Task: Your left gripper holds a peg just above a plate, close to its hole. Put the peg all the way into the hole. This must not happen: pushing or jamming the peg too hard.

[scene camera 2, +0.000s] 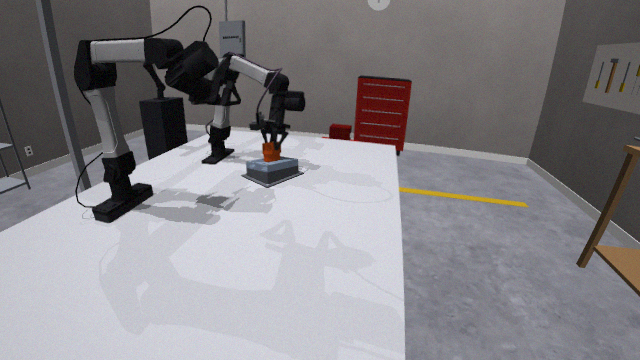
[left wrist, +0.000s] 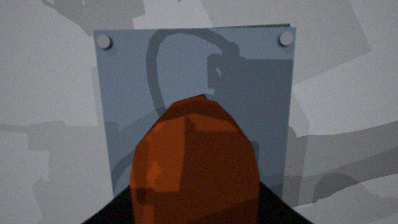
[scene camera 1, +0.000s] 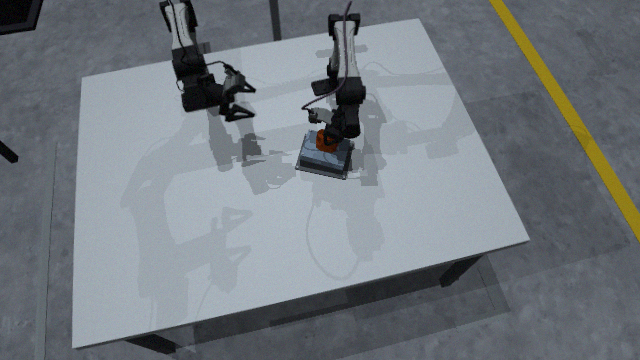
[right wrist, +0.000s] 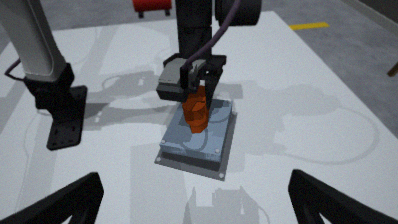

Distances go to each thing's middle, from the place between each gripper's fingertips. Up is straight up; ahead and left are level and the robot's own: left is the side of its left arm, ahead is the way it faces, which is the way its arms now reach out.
Scene:
Right now my left hand is 1 cm to the left of the blue-grey plate (scene camera 1: 311,154) and 6 cm above it. The rest, counted from my left hand: orange peg (left wrist: 195,156): 2 cm below.
My right hand (scene camera 2: 227,101) is 230 mm to the right of the orange peg, 220 mm above it and 30 mm short of it. Round my right hand: blue-grey plate: 270 mm below, 220 mm to the left, 30 mm ahead.

